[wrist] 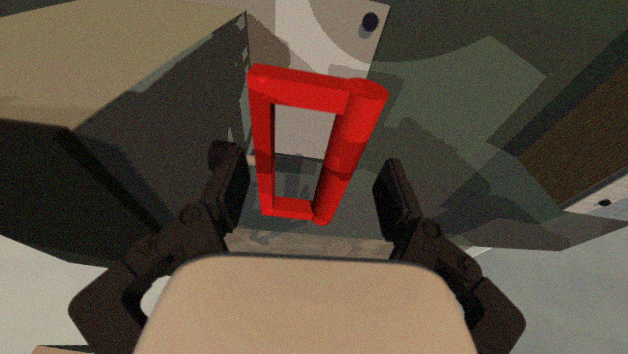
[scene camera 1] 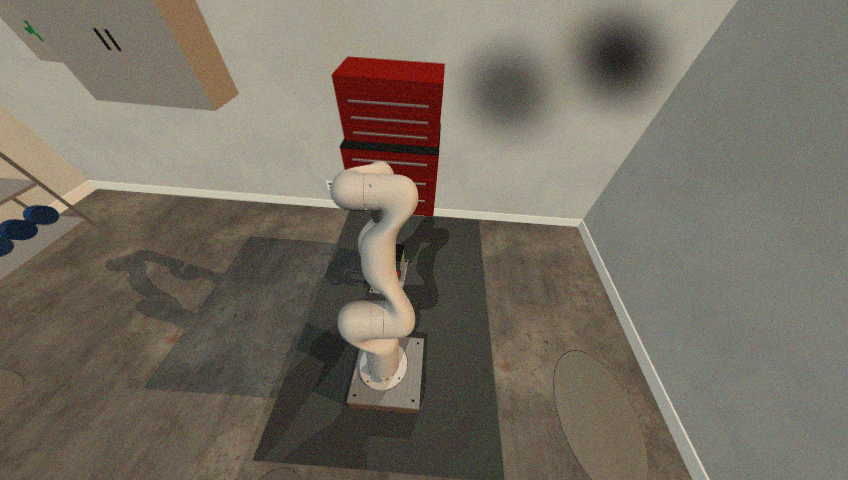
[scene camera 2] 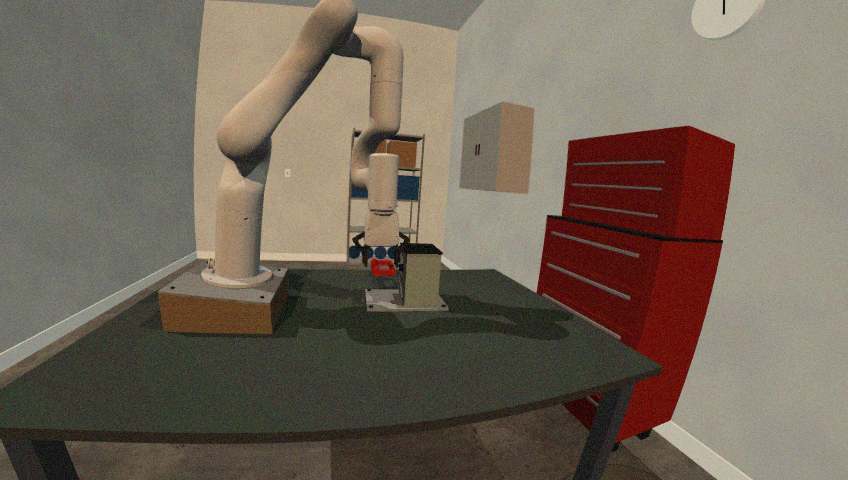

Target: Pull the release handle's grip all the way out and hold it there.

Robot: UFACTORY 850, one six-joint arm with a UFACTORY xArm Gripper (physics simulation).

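Observation:
The release handle's red rectangular grip (scene camera 2: 383,274) (wrist: 348,142) stands out from the side of a beige housing (scene camera 2: 422,279) (wrist: 115,60) with a black top, fixed on a pale base plate (scene camera 2: 378,302) (wrist: 292,35). A small part of the red grip (scene camera 1: 398,274) shows beside the arm in scene camera 1. My gripper (scene camera 2: 382,258) (wrist: 314,168) points down and is open and empty. In the wrist view its fingers stand on either side of the grip, the left one close to the housing. In scene camera 1 the arm hides the gripper.
The arm's base stands on a wooden block (scene camera 2: 217,313) on the dark green table (scene camera 2: 333,386). A red tool cabinet (scene camera 1: 389,89) (scene camera 2: 624,202) stands beyond the table. A wall cabinet (scene camera 2: 516,148) and a shelf rack (scene camera 2: 423,178) are farther back.

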